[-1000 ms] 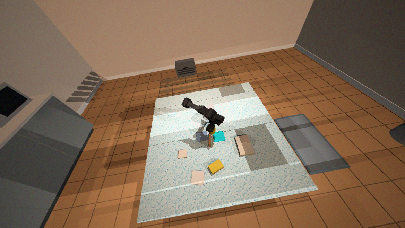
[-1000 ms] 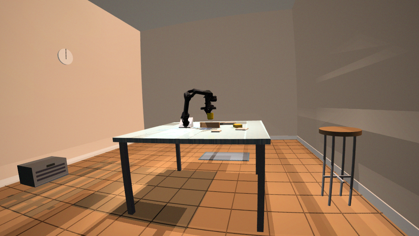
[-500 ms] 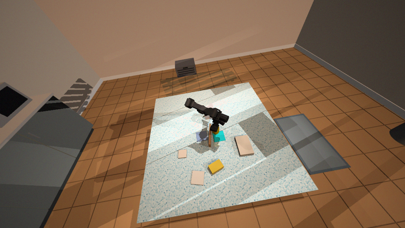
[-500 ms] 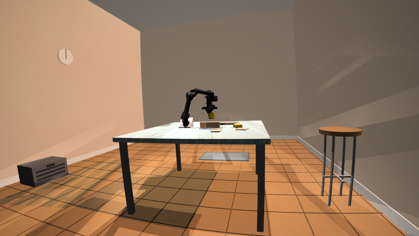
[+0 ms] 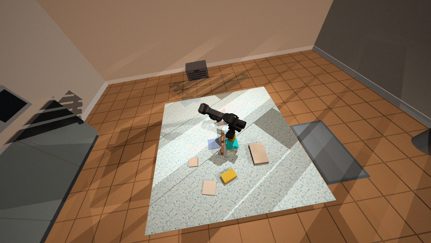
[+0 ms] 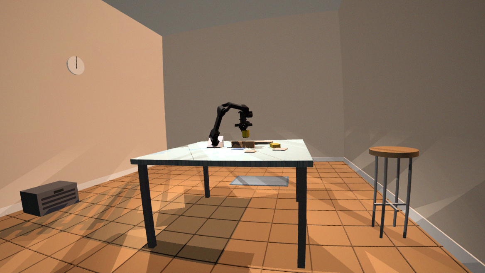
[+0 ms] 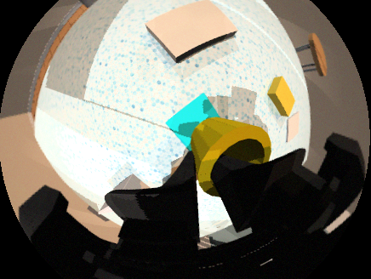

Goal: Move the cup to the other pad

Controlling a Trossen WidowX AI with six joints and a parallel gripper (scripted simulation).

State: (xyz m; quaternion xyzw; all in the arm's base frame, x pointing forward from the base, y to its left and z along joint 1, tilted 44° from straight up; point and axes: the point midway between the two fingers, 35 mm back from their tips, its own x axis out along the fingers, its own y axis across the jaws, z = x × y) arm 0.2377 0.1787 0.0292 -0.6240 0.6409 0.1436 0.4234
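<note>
The thin wooden board is 100 mm below my gripper tip, 90 mm to the right of it and 20 mm ahead of it. From my gripper tip the other things lie so: cup (20 mm ahead, 10 mm to the right); blue-grey pad (180 mm to the right, 130 mm below, 20 mm ahead); yellow block (320 mm ahead, 110 mm below, 60 mm to the right).
</note>
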